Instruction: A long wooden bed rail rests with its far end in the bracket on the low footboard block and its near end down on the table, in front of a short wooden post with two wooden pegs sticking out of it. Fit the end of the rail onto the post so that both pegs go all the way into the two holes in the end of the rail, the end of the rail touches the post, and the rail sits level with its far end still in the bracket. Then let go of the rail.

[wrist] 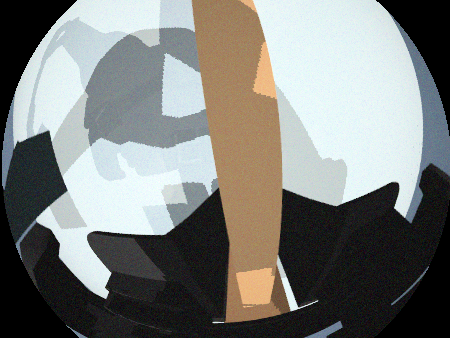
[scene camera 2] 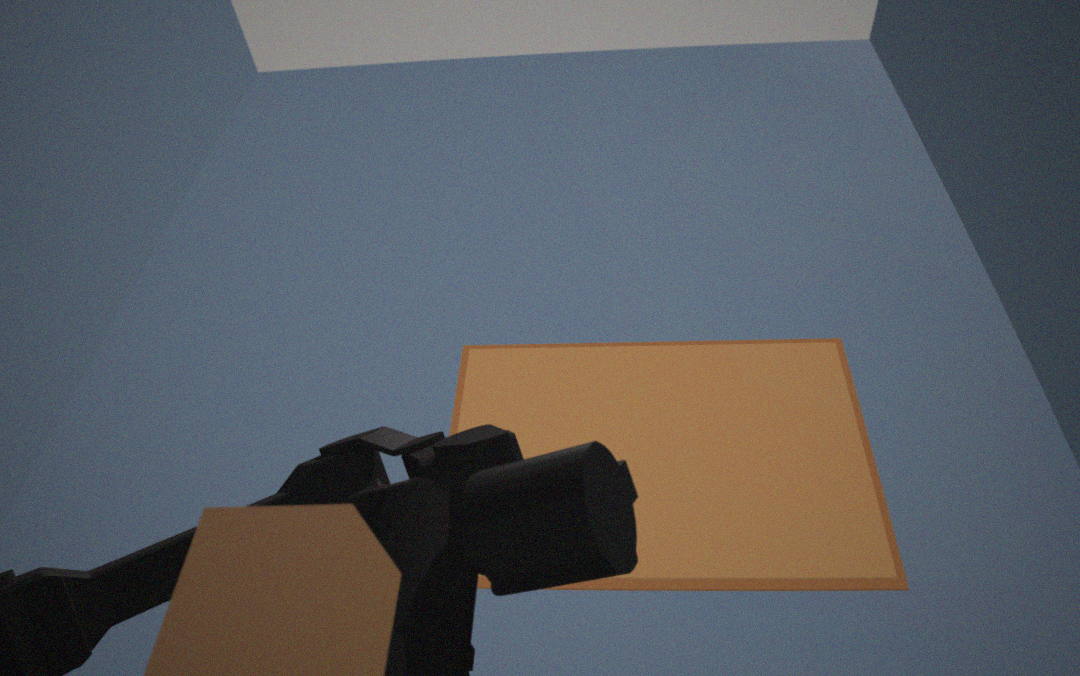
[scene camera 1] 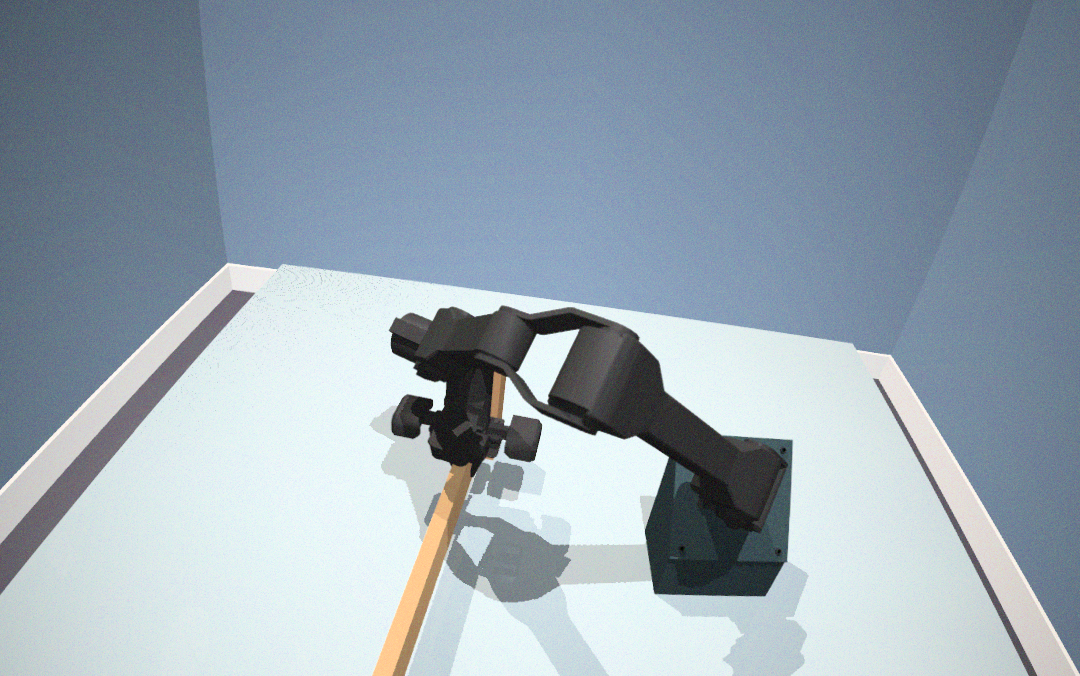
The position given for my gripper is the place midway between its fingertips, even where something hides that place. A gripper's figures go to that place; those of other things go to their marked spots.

Scene:
My gripper (wrist: 241, 190): 0.10 m from the lens. A wooden bed rail (wrist: 237, 79): 0.04 m from the lens.

